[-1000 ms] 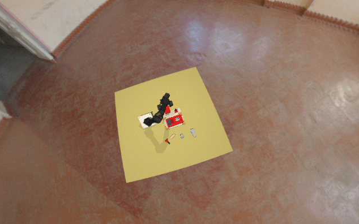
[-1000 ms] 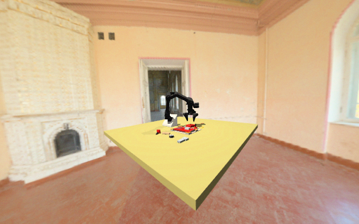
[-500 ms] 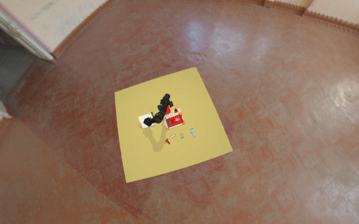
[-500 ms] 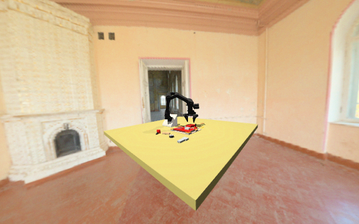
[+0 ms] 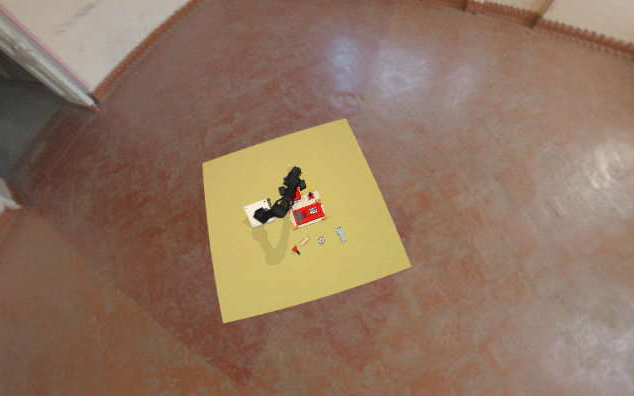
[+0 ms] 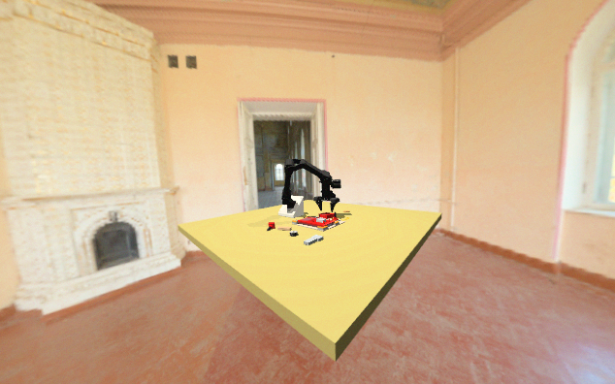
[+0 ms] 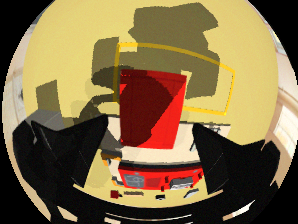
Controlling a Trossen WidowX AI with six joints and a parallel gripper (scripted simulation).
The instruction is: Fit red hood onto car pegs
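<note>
Right now the red hood is 2 cm below my gripper tip.
</note>
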